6 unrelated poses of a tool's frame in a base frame.
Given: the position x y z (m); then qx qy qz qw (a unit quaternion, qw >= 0).
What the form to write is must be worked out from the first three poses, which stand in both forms.
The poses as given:
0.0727 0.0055 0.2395 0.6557 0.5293 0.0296 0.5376
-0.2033 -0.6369 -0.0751 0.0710 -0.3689 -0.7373 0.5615
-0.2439 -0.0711 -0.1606 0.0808 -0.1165 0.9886 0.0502
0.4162 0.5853 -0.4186 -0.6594 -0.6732 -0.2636 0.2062
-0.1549 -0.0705 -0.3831 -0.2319 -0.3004 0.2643 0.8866
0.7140 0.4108 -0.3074 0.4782 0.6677 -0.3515 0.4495
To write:
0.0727 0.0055 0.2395 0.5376 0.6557 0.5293 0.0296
-0.2033 -0.6369 -0.0751 0.5615 0.0710 -0.3689 -0.7373
-0.2439 -0.0711 -0.1606 0.0502 0.0808 -0.1165 0.9886
0.4162 0.5853 -0.4186 0.2062 -0.6594 -0.6732 -0.2636
-0.1549 -0.0705 -0.3831 0.8866 -0.2319 -0.3004 0.2643
0.7140 0.4108 -0.3074 0.4495 0.4782 0.6677 -0.3515

